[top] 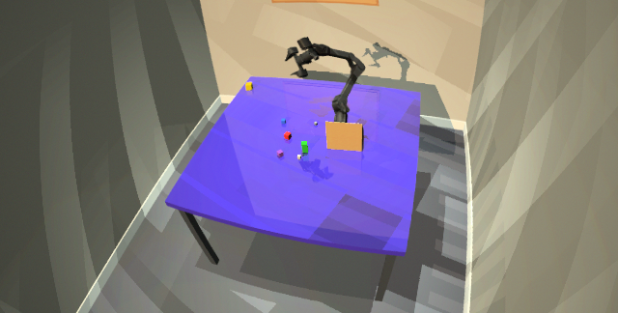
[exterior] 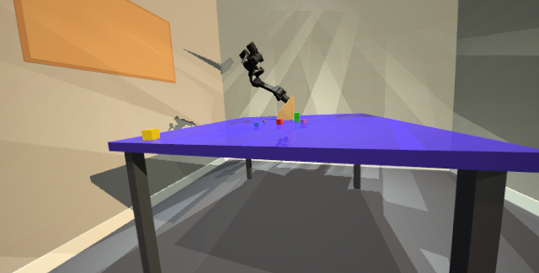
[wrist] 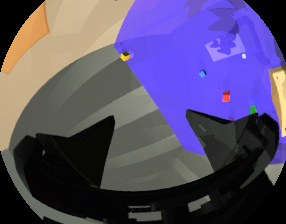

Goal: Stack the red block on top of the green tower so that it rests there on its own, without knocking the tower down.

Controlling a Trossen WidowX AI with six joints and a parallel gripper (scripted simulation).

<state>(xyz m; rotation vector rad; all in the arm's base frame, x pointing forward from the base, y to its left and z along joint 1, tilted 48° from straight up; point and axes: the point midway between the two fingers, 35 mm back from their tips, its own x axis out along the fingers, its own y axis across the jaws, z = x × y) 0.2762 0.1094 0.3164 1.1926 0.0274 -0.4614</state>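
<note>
Right now my gripper tip is 4 cm past the red block, 19 cm to the right of it and 35 cm above it. Round my gripper tip: blue block: 4 cm ahead, 7 cm to the left, 35 cm below; then yellow block: 47 cm ahead, 24 cm to the right, 34 cm below.
</note>
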